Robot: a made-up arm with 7 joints. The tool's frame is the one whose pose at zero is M. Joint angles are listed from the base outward.
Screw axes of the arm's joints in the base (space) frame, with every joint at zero. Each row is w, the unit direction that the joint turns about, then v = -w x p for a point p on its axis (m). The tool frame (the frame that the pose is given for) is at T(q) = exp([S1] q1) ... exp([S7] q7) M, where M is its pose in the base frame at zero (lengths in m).
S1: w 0 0 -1 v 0 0 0
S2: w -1 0 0 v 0 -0.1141 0.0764
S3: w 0 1 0 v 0.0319 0 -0.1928
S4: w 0 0 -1 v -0.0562 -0.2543 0
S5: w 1 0 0 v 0 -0.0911 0.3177
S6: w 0 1 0 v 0.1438 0 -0.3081
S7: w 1 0 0 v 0 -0.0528 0.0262
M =
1 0 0 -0.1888
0 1 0 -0.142
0 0 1 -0.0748
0 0 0 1
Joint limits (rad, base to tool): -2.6..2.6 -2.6..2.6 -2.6..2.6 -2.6..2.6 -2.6..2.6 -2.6..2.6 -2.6..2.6
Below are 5 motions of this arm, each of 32 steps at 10 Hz.
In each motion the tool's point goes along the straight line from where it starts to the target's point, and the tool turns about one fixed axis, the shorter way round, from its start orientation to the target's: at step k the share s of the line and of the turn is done. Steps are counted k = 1, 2, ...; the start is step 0. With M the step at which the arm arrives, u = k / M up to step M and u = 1 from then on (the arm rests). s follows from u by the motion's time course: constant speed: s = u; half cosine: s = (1 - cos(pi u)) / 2; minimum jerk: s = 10 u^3 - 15 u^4 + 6 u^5.
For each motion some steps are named. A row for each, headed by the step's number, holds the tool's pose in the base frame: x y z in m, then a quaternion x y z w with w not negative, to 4 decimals.
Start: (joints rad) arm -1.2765 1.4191 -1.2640 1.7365 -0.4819 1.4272 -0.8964
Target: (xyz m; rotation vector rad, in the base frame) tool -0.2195 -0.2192 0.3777 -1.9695 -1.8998 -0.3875
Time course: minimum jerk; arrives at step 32
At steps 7, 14, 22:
7: 0.4118 -0.1714 0.1509 -0.3649 -0.1141 0.2062 0.9007
14: 0.2002 -0.1874 0.2269 -0.5530 -0.3561 0.0984 0.7468
22: -0.0969 -0.2099 0.3336 -0.6926 -0.6120 -0.0707 0.3752

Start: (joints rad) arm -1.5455 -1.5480 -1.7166 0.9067 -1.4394 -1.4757 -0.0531
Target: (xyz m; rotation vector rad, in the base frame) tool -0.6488 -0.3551 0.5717 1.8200 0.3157 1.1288
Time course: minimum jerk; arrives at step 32
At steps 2, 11, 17, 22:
2: -0.5351 0.0915 0.0054 -0.0213 -0.2874 -0.1487 0.9459
11: -0.5605 -0.0085 0.1321 0.1968 -0.2122 0.0044 0.9572
17: -0.5985 -0.1575 0.3211 0.4891 -0.0718 0.2285 0.8387
22: -0.6283 -0.2745 0.4695 0.6626 0.0483 0.3792 0.6441

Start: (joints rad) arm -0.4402 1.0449 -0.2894 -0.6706 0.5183 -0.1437 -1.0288
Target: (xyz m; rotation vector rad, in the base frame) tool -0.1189 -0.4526 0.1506 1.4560 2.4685 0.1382
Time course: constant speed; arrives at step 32
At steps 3, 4, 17, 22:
3: -0.1155 -0.0692 0.2977 -0.6544 -0.3400 0.4377 0.5143
4: -0.1156 -0.0824 0.2926 -0.6605 -0.3675 0.4260 0.4972
17: -0.1171 -0.2543 0.2267 -0.6646 -0.6727 0.2318 0.2282
22: -0.1177 -0.3204 0.2013 -0.6293 -0.7563 0.1420 0.1090

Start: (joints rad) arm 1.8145 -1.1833 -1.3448 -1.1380 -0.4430 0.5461 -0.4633
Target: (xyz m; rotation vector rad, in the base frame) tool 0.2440 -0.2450 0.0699 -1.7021 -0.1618 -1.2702
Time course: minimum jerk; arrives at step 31
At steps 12, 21, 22, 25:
12: 0.1240 -0.0770 0.0947 -0.5495 -0.0585 -0.7284 0.4050
21: 0.2109 -0.1987 0.0767 -0.6624 -0.0647 -0.5831 0.4659
22: 0.2184 -0.2091 0.0752 -0.6710 -0.0651 -0.5695 0.4703
25: 0.2350 -0.2323 0.0718 -0.6894 -0.0660 -0.5387 0.4797

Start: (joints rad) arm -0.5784 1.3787 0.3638 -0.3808 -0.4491 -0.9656 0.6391
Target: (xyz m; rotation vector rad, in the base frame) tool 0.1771 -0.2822 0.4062 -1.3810 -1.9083 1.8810
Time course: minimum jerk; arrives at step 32
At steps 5, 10, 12, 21, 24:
5: -0.0694 -0.2900 0.2356 -0.3898 -0.0671 0.6465 0.6524
10: -0.0312 -0.2888 0.2620 -0.4211 -0.1689 0.6746 0.5823
12: -0.0071 -0.2880 0.2788 -0.4372 -0.2320 0.6865 0.5326
21: 0.1198 -0.2840 0.3665 -0.4709 -0.5276 0.6715 0.2215
24: 0.1508 -0.2830 0.3880 -0.4657 -0.5868 0.6482 0.1367

